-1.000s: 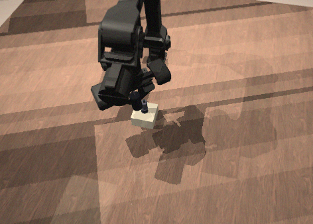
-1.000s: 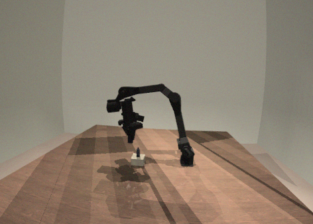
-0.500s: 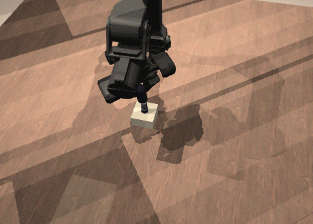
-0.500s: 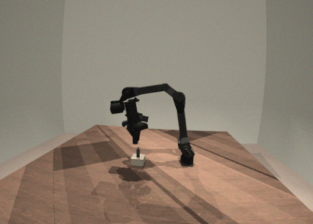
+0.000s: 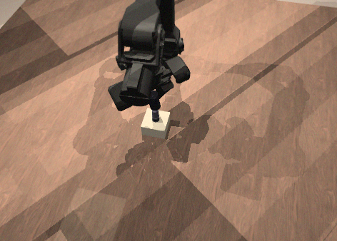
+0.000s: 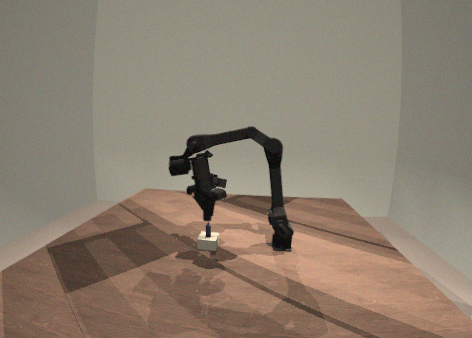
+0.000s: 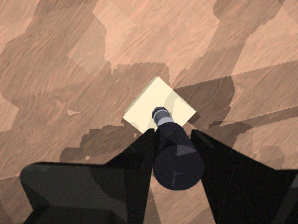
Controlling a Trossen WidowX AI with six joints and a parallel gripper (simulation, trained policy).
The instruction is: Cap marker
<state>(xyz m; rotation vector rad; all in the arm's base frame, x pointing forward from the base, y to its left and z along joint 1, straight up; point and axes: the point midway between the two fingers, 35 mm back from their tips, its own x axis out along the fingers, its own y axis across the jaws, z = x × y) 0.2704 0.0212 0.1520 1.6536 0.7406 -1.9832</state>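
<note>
My gripper tip is 1 cm to the right of the cream holder block and 10 cm above it. The rest, counted from my gripper tip: dark blue cap: 1 cm ahead, 1 cm above.
</note>
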